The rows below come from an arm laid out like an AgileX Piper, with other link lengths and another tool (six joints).
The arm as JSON. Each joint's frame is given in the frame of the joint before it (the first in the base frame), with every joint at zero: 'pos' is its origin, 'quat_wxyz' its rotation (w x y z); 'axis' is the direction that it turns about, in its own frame. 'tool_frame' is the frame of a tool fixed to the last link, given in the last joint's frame.
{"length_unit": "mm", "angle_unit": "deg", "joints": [
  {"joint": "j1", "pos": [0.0, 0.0, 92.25], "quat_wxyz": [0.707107, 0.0, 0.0, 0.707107], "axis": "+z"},
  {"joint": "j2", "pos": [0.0, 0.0, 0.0], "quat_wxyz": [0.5, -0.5, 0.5, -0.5], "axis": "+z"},
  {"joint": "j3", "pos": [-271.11, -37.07, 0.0], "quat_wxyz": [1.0, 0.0, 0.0, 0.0], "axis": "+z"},
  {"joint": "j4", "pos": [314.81, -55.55, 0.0], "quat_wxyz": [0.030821, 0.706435, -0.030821, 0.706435], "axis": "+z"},
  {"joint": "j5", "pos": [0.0, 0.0, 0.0], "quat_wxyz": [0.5, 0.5, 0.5, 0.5], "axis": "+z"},
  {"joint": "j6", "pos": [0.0, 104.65, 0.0], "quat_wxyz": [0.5, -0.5, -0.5, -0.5], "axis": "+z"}
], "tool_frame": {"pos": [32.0, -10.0, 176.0], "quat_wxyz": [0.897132, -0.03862, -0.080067, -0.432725]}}
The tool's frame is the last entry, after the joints.
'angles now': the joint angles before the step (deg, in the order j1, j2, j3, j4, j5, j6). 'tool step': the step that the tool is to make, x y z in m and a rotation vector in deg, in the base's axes. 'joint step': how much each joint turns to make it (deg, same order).
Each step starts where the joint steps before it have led.
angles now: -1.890, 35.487, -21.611, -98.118, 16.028, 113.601
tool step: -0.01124, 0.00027, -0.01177, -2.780, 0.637, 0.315
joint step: 0.003, -3.560, 3.305, 0.003, 0.004, -2.931
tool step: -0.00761, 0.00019, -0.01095, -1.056, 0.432, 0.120
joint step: -0.002, -2.504, 2.594, 0.002, -0.003, -1.121
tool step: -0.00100, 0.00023, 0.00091, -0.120, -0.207, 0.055
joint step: -0.001, -0.441, 0.174, 0.054, -0.046, -0.182
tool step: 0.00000, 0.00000, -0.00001, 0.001, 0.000, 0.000
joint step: 0.000, 0.000, 0.002, -0.005, 0.000, 0.007
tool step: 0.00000, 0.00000, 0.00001, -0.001, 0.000, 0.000
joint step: 0.000, 0.000, -0.002, 0.005, 0.000, -0.007
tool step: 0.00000, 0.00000, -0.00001, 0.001, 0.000, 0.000
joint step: 0.000, 0.000, 0.002, -0.005, 0.000, 0.007
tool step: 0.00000, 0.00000, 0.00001, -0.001, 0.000, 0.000
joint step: 0.000, 0.000, -0.002, 0.005, 0.000, -0.007
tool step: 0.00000, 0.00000, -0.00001, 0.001, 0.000, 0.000
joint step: 0.000, 0.000, 0.002, -0.005, 0.000, 0.007
